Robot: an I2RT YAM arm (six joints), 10 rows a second.
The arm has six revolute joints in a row. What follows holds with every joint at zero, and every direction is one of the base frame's. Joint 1 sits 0.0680 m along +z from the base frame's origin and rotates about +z. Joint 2 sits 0.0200 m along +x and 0.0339 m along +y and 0.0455 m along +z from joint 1 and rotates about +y. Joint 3 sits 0.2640 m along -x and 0.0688 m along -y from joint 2 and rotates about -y. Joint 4 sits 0.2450 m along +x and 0.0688 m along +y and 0.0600 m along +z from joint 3 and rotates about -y. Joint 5 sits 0.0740 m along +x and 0.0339 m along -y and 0.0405 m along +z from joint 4 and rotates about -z. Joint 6 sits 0.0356 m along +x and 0.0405 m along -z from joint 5 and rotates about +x. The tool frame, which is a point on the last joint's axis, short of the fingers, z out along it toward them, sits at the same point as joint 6; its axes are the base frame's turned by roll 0.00, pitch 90.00 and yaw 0.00 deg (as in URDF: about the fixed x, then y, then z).
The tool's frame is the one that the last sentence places.
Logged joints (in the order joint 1, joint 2, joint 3, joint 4, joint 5, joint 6), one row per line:
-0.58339 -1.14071 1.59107 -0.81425 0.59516 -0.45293
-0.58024 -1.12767 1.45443 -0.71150 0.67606 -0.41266
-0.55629 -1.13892 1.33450 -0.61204 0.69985 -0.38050
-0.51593 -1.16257 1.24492 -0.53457 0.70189 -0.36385
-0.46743 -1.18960 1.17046 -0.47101 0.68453 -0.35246
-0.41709 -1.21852 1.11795 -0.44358 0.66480 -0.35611
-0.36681 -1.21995 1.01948 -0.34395 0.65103 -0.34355
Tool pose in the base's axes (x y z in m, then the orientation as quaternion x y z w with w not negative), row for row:
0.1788 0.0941 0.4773 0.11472 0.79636 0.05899 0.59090
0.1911 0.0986 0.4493 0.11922 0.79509 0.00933 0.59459
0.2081 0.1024 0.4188 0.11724 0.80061 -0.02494 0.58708
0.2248 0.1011 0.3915 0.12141 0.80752 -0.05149 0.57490
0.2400 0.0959 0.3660 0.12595 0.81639 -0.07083 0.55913
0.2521 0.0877 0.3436 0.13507 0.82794 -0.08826 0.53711
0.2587 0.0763 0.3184 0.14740 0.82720 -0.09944 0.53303
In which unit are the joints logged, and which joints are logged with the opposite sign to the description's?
The joints are logged in radians. Opposite sign: joint 1, joint 2, joint 6.
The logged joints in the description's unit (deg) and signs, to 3 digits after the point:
33.426 65.358 91.162 -46.653 34.100 25.951
33.245 64.611 83.333 -40.766 38.735 23.644
31.873 65.255 76.461 -35.067 40.098 21.801
29.561 66.610 71.329 -30.629 40.215 20.847
26.782 68.159 67.062 -26.987 39.221 20.194
23.897 69.816 64.054 -25.415 38.090 20.404
21.017 69.898 58.412 -19.707 37.301 19.684

